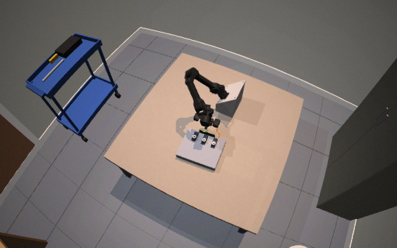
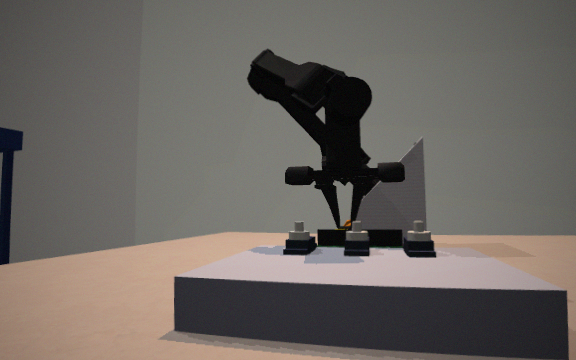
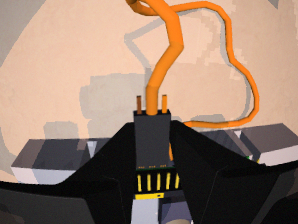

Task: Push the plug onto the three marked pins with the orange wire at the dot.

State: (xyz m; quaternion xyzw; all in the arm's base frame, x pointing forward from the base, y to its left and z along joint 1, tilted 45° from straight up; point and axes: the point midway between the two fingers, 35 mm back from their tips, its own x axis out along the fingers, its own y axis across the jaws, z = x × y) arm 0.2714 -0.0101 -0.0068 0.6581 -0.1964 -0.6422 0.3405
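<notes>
My gripper tip is now 5 cm short of the yellow marked band and 1 cm to the right of it. The rest, counted from my gripper tip: grey printed holder: 20 cm ahead, 6 cm to the left, 5 cm below.
</notes>
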